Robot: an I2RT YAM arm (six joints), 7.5 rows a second.
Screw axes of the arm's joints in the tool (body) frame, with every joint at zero. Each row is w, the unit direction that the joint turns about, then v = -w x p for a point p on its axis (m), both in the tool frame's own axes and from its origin. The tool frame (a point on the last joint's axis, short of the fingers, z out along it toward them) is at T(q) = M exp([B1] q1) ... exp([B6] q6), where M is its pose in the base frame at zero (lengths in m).
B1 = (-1, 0, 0, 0.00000, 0.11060, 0.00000)
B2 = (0, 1, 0, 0.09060, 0.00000, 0.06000)
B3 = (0, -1, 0, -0.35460, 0.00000, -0.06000)
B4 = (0, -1, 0, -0.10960, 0.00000, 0.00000)
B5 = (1, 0, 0, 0.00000, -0.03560, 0.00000)
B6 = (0, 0, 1, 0.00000, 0.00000, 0.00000)
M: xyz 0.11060 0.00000 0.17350 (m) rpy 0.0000 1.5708 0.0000 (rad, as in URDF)
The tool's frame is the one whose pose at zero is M.
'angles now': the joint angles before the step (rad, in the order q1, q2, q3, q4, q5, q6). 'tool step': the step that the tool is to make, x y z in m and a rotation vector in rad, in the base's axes. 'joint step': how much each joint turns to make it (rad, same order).
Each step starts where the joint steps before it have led.
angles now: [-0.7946 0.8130 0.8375 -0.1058 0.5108 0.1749]
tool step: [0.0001 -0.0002 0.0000 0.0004 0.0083 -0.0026]
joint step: [0.0002 0.0016 0.0017 -0.0032 0.0032 -0.0062]
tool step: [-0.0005 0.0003 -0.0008 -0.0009 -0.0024 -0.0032]
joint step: [-0.0003 -0.0033 -0.0048 0.0031 0.0028 0.0015]
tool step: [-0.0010 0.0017 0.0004 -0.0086 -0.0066 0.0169]
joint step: [-0.0003 -0.0106 -0.0062 0.0078 -0.0170 -0.0030]
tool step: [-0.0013 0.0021 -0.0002 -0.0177 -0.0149 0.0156]
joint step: [0.0004 -0.0150 -0.0149 0.0244 -0.0151 -0.0030]
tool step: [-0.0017 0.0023 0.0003 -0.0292 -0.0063 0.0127]
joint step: [0.0001 -0.0170 -0.0172 0.0339 -0.0121 -0.0184]
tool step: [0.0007 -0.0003 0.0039 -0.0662 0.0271 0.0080]
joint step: [0.0000 -0.0001 -0.0107 0.0720 -0.0092 -0.0735]
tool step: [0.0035 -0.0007 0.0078 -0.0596 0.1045 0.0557]
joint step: [-0.0001 0.0154 0.0260 0.0108 -0.0627 -0.1242]
